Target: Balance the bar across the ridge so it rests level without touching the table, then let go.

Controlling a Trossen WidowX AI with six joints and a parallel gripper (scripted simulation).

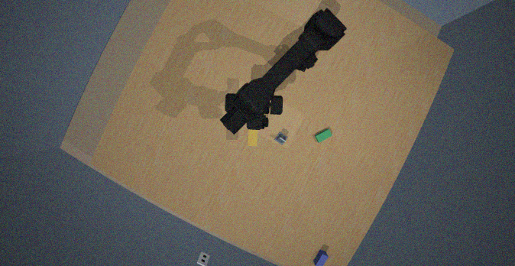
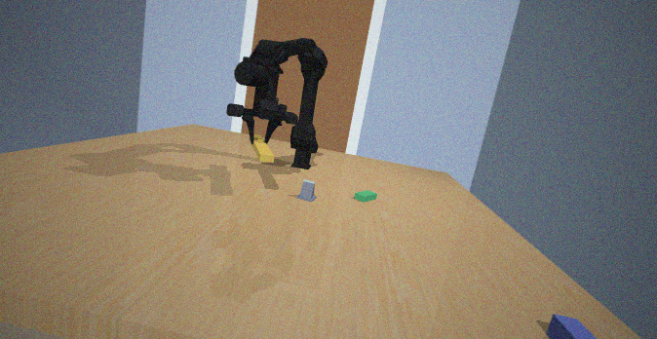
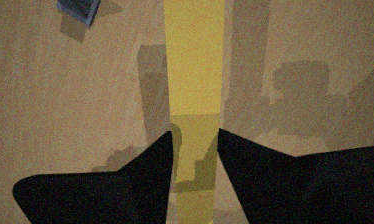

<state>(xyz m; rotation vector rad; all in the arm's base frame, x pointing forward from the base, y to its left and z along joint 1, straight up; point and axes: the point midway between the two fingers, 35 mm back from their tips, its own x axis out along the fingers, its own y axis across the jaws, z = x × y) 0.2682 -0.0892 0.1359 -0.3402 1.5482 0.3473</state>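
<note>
Now: gripper tip 160 mm to the right of the grey ridge block, 70 mm short of it and 60 mm above it. The rest, counted from my gripper tip: yellow bar 30 mm ahead, 10 mm to the left; blue block 590 mm to the left, 470 mm ahead, 80 mm below; green block 320 mm to the left, 90 mm below, 30 mm behind.
</note>
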